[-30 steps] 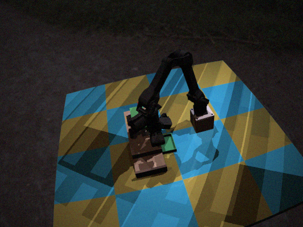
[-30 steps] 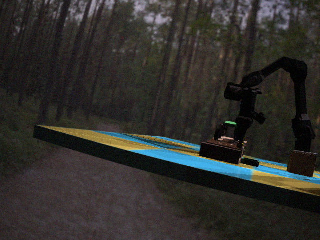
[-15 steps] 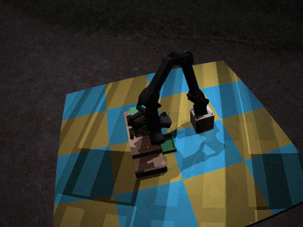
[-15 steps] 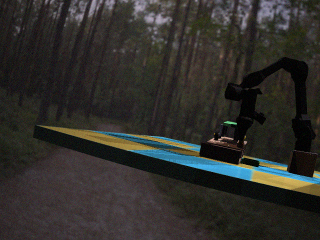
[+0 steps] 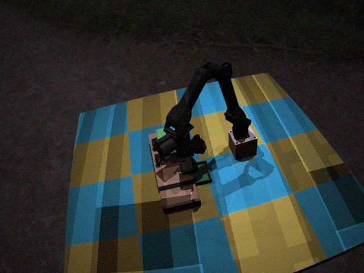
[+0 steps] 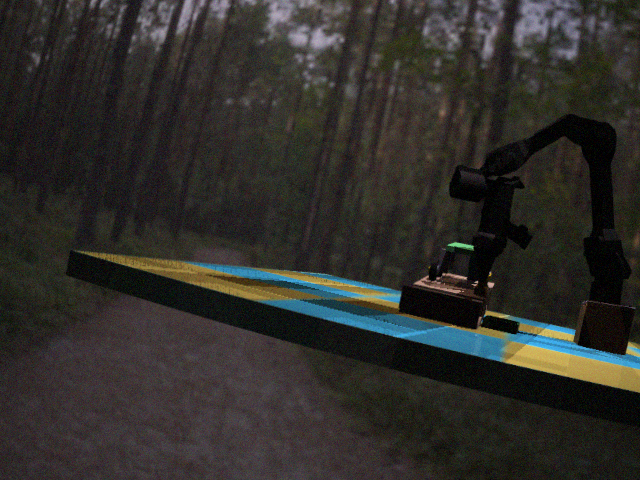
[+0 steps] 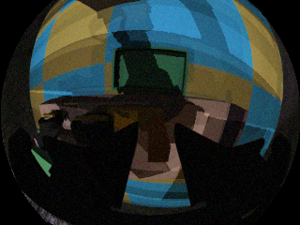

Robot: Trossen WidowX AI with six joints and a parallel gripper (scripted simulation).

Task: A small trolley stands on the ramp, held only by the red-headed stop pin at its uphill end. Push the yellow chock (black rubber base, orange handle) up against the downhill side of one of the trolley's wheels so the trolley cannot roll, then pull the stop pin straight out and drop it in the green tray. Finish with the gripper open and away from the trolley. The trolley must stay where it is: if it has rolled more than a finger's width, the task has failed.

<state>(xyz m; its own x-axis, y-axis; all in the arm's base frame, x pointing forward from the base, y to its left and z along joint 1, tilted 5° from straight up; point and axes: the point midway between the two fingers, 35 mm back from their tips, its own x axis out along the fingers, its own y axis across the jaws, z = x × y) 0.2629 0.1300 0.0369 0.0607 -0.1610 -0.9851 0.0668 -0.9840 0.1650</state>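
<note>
Right now the yellow chock is 2 cm to the right of my gripper tip and 1 cm below it. Also, from my gripper tip: red-headed stop pin: 5 cm ahead, 21 cm to the right, 4 cm above; then green tray: 6 cm behind, 2 cm to the right, 10 cm below; then trolley: 7 cm ahead, 11 cm to the right, 2 cm above.
</note>
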